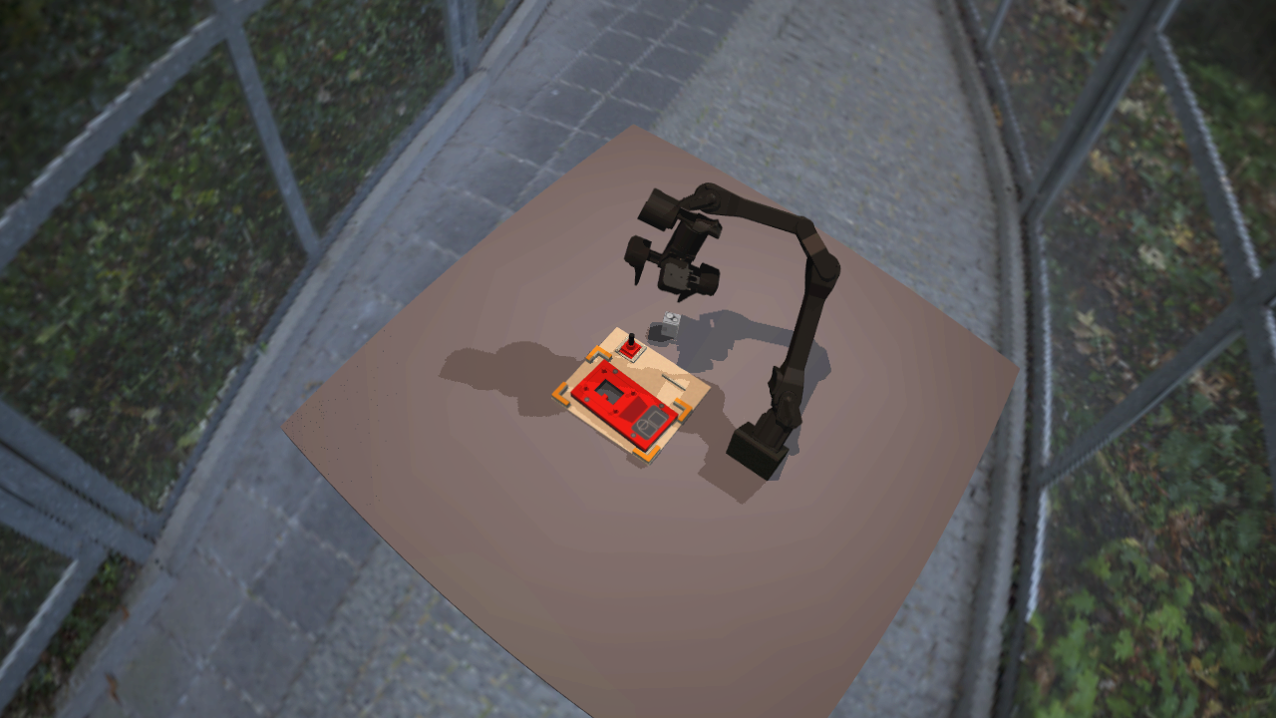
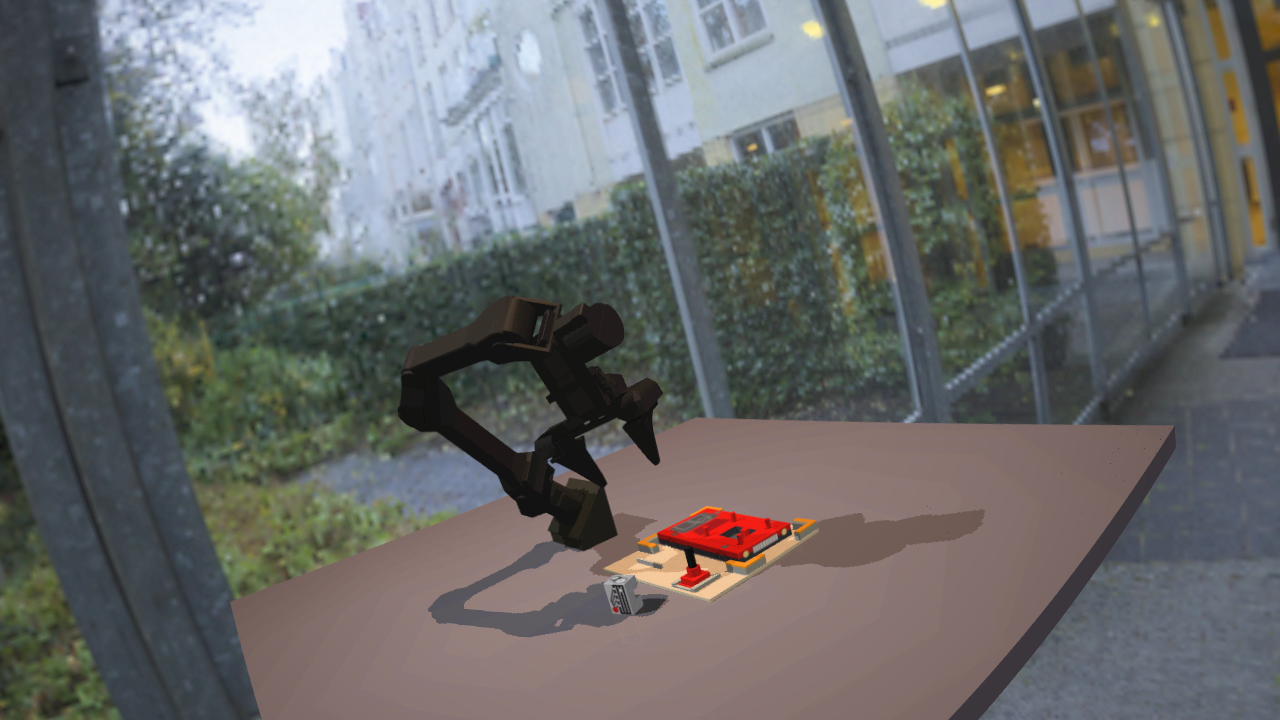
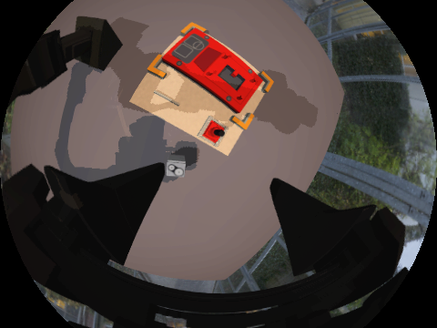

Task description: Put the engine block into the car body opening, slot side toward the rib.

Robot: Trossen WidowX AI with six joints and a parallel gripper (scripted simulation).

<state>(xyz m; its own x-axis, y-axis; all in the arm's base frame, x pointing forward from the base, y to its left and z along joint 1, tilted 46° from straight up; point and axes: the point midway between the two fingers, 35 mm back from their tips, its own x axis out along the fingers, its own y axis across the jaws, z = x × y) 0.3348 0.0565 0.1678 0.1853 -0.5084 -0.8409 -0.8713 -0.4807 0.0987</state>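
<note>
The grey engine block is 10 mm behind my gripper tip, 50 mm to the right of it and 160 mm below it.
</note>
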